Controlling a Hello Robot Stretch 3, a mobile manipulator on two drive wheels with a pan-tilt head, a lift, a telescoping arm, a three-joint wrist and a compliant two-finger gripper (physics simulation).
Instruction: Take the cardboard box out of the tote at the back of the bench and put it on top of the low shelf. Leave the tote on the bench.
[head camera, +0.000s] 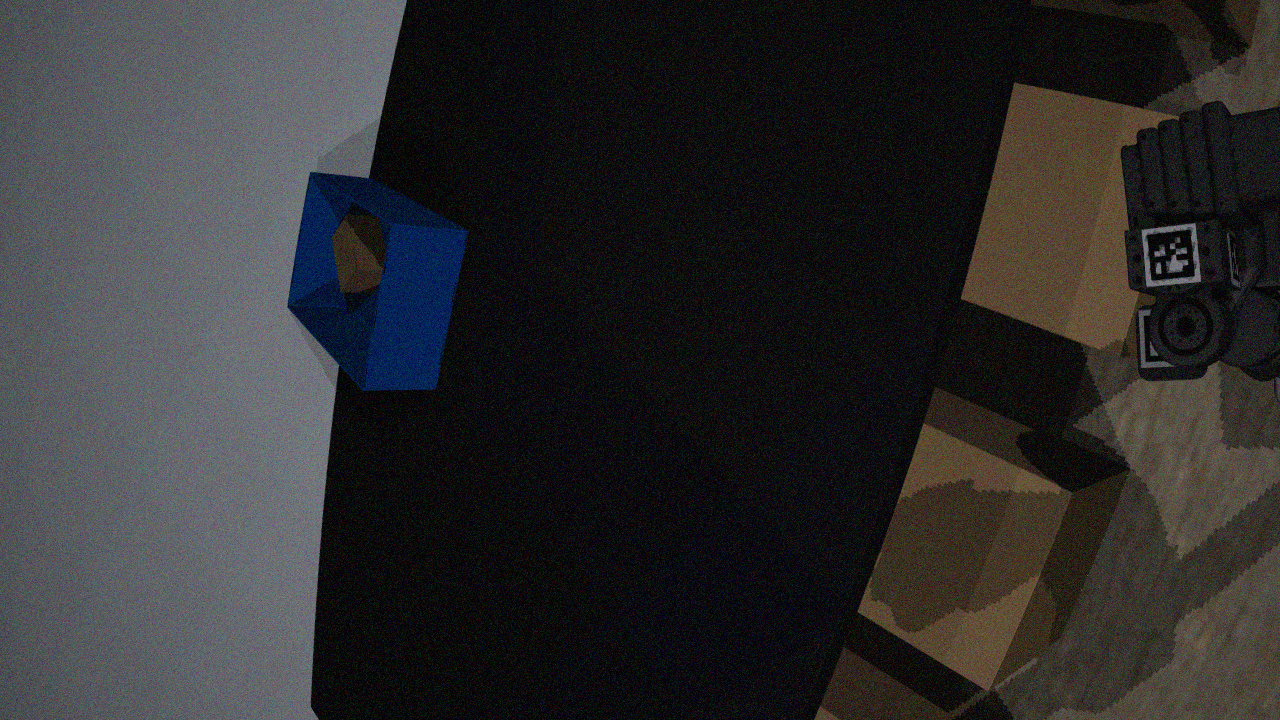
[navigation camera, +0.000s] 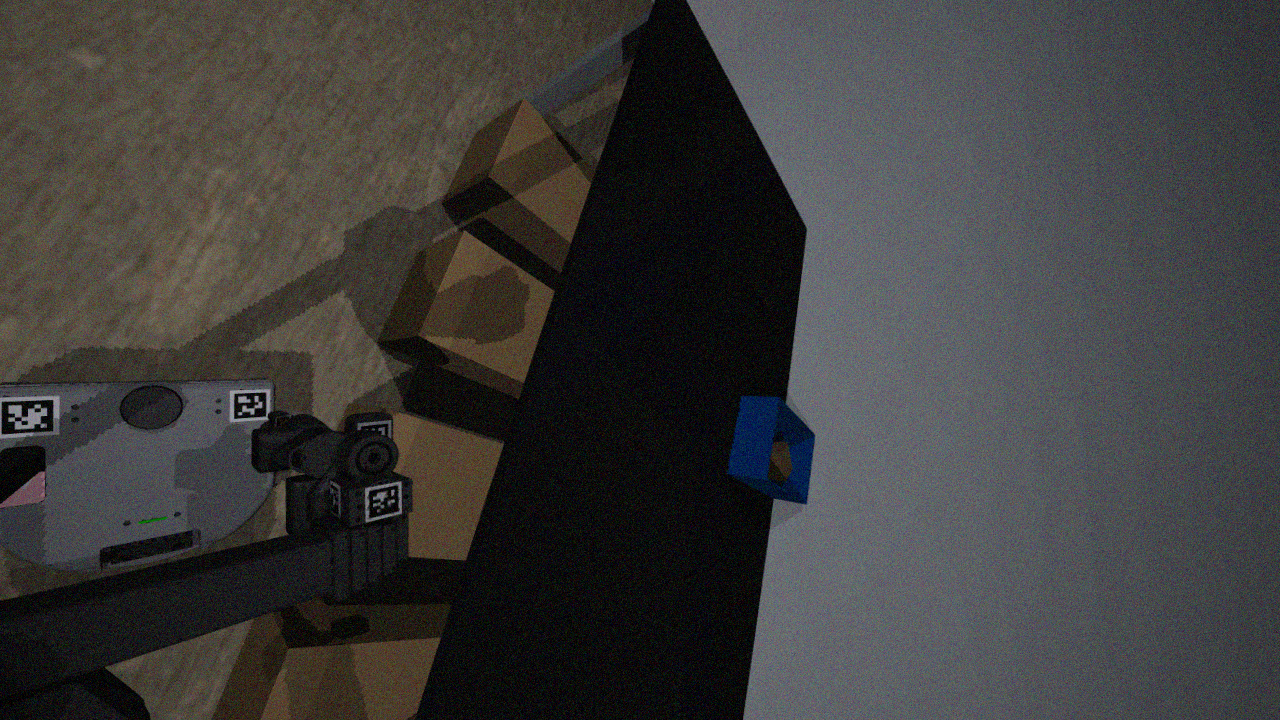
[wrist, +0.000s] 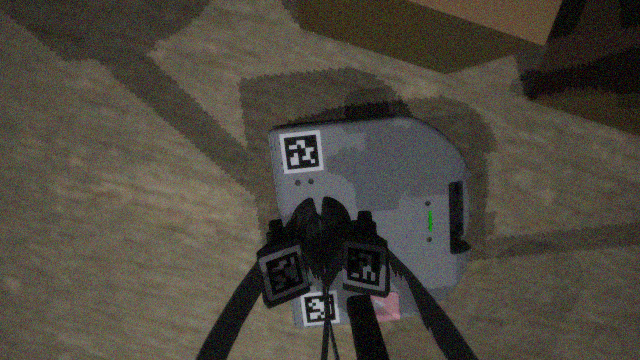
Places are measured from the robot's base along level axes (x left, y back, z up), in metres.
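Pixels of known places: robot's base, link origin: (navigation camera: 153, 405).
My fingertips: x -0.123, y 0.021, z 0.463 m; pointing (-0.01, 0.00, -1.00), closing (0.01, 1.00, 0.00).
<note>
Ahead of a thing's pixels: the offset from my fingertips to its top centre. "*": to the spot under its first point. Level surfaces: height alone.
The cardboard box {dx -1.038, dy +0.182, dz +0.352 m} (head camera: 358, 255) (navigation camera: 780, 461) sits inside the blue tote {dx -0.964, dy +0.144, dz +0.399 m} (head camera: 416, 304) (navigation camera: 754, 438), leaning against its inner walls as far as I can see. The tote stands at the back edge of the black bench {dz +0.300 m} (head camera: 671, 358) (navigation camera: 653, 313), near the grey wall. My gripper (wrist: 320, 222) is shut, its two fingertips close together with nothing between them. It is off the bench on the front side, well away from the tote, and points down over my own base. In the head and navigation views the wrist shows but the fingertips are hidden or out of frame. I cannot make out the low shelf.
Several large brown boxes {* dx -0.320, dy +0.189, dz -0.193 m} (head camera: 1029, 205) (navigation camera: 447, 483) stand on the floor along the bench's front side, under and beside my wrist. My grey base (navigation camera: 214, 474) (wrist: 380, 165) is below the gripper. A blue-grey object (navigation camera: 590, 67) lies beyond the boxes at the bench's far end.
</note>
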